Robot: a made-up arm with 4 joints. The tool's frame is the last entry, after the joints. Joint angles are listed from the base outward.
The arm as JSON. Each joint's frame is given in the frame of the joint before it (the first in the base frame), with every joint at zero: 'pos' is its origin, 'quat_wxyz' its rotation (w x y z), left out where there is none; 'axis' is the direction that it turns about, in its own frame. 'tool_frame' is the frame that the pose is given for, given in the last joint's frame.
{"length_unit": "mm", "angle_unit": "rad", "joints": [
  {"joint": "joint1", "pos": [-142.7, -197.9, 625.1], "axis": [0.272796, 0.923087, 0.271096]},
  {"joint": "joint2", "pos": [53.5, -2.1, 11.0], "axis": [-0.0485, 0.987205, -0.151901]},
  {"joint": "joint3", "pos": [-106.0, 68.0, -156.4], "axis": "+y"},
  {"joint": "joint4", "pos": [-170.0, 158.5, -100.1], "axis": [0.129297, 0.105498, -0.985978]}
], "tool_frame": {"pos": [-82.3, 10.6, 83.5], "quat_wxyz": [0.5, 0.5, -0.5, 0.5]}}
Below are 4 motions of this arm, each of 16 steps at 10 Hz.
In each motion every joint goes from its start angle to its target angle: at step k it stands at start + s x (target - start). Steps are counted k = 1, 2, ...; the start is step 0. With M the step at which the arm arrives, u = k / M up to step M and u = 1 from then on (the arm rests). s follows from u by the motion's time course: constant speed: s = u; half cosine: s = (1 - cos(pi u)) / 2; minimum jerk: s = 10 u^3 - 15 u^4 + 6 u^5.
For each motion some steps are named. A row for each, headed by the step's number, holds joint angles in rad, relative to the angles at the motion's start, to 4 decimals.
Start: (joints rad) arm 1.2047 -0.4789 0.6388 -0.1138
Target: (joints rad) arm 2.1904 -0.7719 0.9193 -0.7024
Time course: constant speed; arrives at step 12
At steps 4, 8, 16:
4: 0.3286 -0.0977 0.0935 -0.1962
8: 0.6571 -0.1953 0.1870 -0.3924
16: 0.9857 -0.2930 0.2805 -0.5886

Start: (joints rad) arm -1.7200 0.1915 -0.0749 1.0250
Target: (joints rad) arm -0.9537 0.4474 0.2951 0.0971
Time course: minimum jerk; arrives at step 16
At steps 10, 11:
10: 0.5554 0.1855 0.2682 -0.6725
11: 0.6284 0.2098 0.3034 -0.7609

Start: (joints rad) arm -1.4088 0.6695 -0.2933 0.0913
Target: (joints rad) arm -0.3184 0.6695 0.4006 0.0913
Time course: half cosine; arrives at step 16
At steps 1, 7, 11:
1: 0.0105 0.0000 0.0067 0.0000
7: 0.4388 0.0000 0.2793 0.0000
11: 0.8481 0.0000 0.5397 0.0000

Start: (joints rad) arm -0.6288 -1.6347 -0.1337 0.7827
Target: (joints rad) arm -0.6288 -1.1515 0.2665 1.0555
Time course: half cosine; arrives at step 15
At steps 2, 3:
2: 0.0000 0.0209 0.0173 0.0118
3: 0.0000 0.0461 0.0382 0.0261

